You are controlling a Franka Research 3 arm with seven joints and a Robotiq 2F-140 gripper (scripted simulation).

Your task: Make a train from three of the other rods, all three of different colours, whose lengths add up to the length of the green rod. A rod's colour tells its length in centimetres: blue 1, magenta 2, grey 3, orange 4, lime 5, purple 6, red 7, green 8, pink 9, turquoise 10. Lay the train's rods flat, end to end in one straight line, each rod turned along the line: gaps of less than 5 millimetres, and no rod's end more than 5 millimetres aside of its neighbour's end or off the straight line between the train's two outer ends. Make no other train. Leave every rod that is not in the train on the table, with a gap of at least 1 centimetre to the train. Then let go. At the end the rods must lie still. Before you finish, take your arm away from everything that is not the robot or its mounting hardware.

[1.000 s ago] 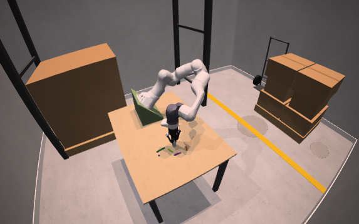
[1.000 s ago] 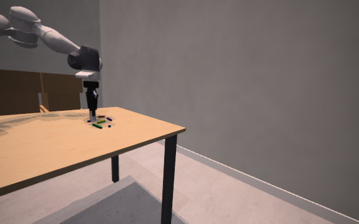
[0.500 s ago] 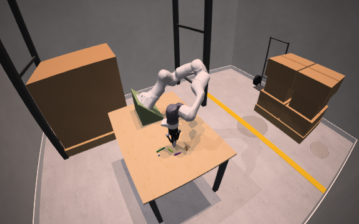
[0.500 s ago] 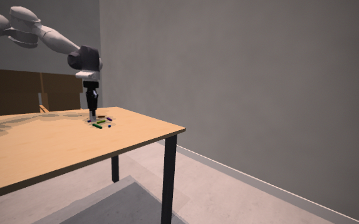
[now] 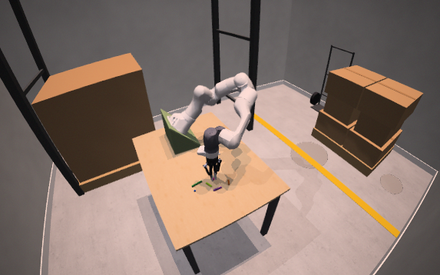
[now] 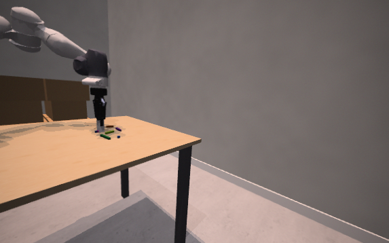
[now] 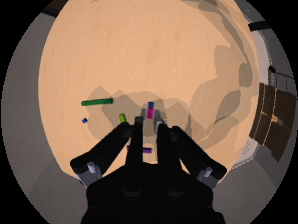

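My hand is 10 mm past the magenta rod and 30 mm above it. The rest, counted from my hand: orange rod 80 mm ahead, 70 mm to the left, 30 mm below; then lime rod 20 mm ahead, 50 mm to the right, 30 mm below; then purple rod 90 mm ahead, 20 mm to the right, 30 mm below.
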